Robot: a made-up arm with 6 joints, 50 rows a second.
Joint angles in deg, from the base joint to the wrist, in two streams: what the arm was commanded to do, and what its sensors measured. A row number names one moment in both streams.
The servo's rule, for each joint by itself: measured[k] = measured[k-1] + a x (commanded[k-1-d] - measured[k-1]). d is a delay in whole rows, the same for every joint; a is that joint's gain. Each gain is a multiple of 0.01, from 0.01 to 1. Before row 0 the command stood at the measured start. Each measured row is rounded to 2 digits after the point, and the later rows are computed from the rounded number. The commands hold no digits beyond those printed.
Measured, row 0: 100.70, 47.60, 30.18, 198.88, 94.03, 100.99
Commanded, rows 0 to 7: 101.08, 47.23, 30.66, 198.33, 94.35, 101.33; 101.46, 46.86, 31.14, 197.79, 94.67, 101.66; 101.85, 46.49, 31.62, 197.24, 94.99, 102.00; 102.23, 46.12, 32.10, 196.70, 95.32, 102.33; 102.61, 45.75, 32.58, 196.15, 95.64, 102.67; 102.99, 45.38, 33.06, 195.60, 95.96, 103.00; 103.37, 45.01, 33.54, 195.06, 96.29, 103.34; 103.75, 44.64, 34.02, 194.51, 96.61, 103.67
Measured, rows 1 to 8: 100.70, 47.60, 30.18, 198.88, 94.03, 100.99; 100.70, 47.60, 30.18, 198.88, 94.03, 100.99; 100.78, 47.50, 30.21, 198.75, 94.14, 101.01; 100.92, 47.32, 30.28, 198.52, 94.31, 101.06; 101.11, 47.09, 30.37, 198.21, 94.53, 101.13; 101.33, 46.82, 30.49, 197.85, 94.79, 101.21; 101.59, 46.52, 30.64, 197.44, 95.07, 101.31; 101.87, 46.20, 30.81, 197.00, 95.36, 101.43
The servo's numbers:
d 2
a 0.20 0.28 0.07 0.24 0.33 0.07

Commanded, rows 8 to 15: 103.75, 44.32, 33.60, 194.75, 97.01, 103.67; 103.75, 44.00, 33.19, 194.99, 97.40, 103.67; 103.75, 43.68, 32.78, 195.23, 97.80, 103.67; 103.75, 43.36, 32.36, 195.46, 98.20, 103.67; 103.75, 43.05, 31.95, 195.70, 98.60, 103.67; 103.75, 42.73, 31.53, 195.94, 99.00, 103.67; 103.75, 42.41, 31.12, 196.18, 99.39, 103.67; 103.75, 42.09, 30.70, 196.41, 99.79, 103.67
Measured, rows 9 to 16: 102.17, 45.87, 31.00, 196.53, 95.67, 101.56; 102.49, 45.53, 31.21, 196.05, 95.98, 101.71; 102.74, 45.19, 31.38, 195.74, 96.32, 101.85; 102.94, 44.86, 31.51, 195.56, 96.68, 101.98; 103.10, 44.53, 31.60, 195.48, 97.05, 102.10; 103.23, 44.20, 31.65, 195.48, 97.43, 102.21; 103.33, 43.88, 31.67, 195.53, 97.82, 102.31; 103.41, 43.56, 31.66, 195.63, 98.21, 102.41
